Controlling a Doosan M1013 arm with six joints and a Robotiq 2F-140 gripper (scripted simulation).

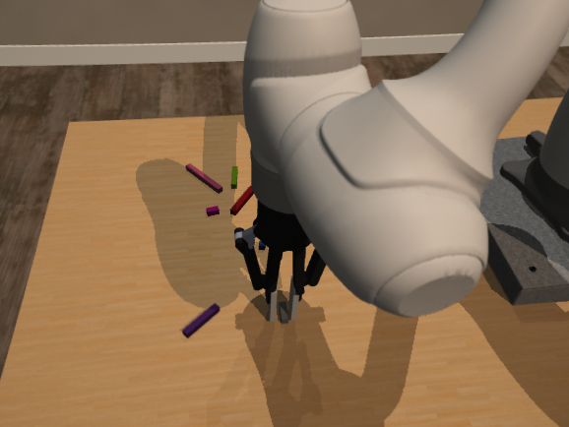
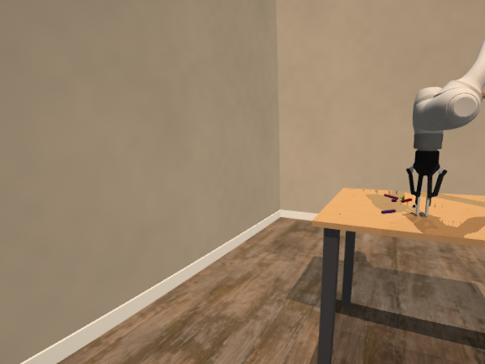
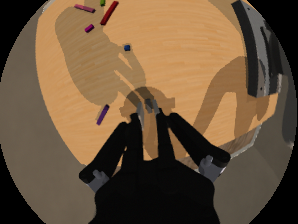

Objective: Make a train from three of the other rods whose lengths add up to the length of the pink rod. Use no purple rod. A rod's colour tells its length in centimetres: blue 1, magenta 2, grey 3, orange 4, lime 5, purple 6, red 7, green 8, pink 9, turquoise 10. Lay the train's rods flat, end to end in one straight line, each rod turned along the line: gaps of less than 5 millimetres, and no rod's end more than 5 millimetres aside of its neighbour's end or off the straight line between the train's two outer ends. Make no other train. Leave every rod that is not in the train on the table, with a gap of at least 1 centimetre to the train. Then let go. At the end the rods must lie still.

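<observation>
Right now my hand is 3 cm above the grey rod. Also, from my hand: magenta rod 23 cm to the right, 5 cm ahead, 3 cm below; then purple rod 11 cm ahead, 3 cm below, 2 cm to the right; then blue rod 13 cm to the right, 3 cm below, 1 cm behind.
</observation>
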